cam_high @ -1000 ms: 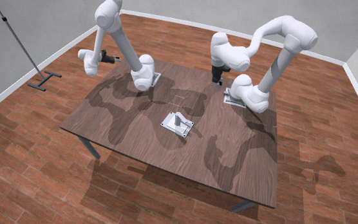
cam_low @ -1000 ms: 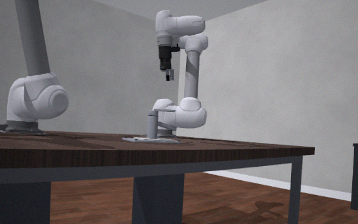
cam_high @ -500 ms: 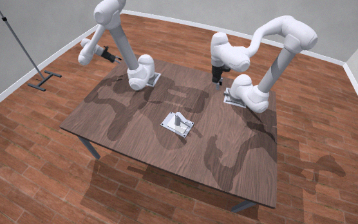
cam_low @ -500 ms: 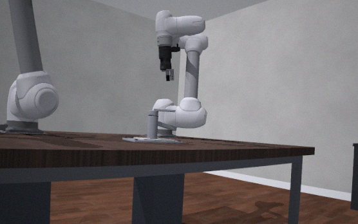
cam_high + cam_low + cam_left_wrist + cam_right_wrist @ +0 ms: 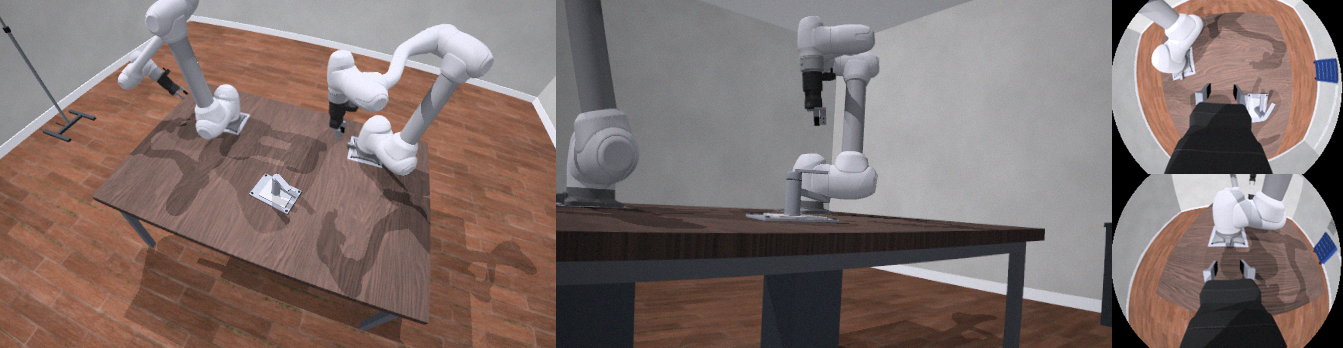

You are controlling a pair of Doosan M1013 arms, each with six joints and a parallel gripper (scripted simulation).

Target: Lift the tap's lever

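Note:
The flat lever is 210 mm ahead of my left hand, 220 mm to the right of it and 220 mm below it. The rest, counted from my left hand: pale plate (180 mm ahead, 260 mm to the right, 360 mm below); then tap (200 mm ahead, 230 mm to the right, 260 mm below).

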